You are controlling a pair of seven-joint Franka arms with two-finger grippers.
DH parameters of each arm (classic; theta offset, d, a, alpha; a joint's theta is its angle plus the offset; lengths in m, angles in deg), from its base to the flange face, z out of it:
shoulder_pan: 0 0.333 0 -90
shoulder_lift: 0 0 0 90
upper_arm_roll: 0 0.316 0.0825 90
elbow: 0 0 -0.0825 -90
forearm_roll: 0 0.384 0 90
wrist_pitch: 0 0 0.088 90
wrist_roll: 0 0.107 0 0
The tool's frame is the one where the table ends.
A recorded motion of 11 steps. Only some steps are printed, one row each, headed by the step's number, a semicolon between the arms.
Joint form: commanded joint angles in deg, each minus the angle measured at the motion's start. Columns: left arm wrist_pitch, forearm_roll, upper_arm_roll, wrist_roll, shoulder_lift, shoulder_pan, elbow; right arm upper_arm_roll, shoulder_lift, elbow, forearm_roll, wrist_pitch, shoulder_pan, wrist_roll.
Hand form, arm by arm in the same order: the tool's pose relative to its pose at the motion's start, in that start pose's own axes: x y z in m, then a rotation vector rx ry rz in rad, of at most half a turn. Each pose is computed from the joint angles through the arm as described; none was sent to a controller.
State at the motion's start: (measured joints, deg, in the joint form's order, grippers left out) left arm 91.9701 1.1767 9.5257 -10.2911 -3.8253 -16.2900 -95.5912; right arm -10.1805 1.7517 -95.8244 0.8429 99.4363 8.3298 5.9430
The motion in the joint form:
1: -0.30 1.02 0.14 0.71 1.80 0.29 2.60; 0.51 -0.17 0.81 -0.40 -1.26 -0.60 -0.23
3: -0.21 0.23 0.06 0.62 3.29 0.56 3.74; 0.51 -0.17 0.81 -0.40 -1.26 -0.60 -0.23
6: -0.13 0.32 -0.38 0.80 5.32 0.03 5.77; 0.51 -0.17 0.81 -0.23 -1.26 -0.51 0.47
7: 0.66 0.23 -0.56 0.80 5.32 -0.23 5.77; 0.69 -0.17 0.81 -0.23 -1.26 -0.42 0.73
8: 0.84 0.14 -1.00 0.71 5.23 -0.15 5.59; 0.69 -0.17 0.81 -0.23 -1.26 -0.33 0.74
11: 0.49 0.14 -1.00 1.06 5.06 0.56 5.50; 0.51 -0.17 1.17 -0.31 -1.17 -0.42 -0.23
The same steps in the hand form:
1: 0.0105 -0.0029 -0.0043 0.0211 0.0128 0.0048; -0.0016 0.0018 -0.0065 -0.0066 -0.0043 -0.0037
3: 0.0183 -0.0007 0.0003 0.0125 0.0071 -0.0004; -0.0016 0.0018 -0.0065 -0.0066 -0.0043 -0.0037
6: 0.0274 0.0121 0.0028 0.0192 0.0104 0.0198; -0.0017 0.0006 -0.0065 -0.0037 -0.0046 0.0074
7: 0.0280 0.0168 0.0015 0.0151 0.0238 0.0276; -0.0020 -0.0020 -0.0065 -0.0035 -0.0047 0.0072
8: 0.0271 0.0203 0.0019 0.0127 0.0250 0.0323; -0.0021 -0.0029 -0.0065 -0.0034 -0.0047 0.0059
11: 0.0270 0.0130 0.0016 0.0134 0.0201 0.0259; -0.0012 -0.0002 -0.0097 -0.0042 0.0033 -0.0066

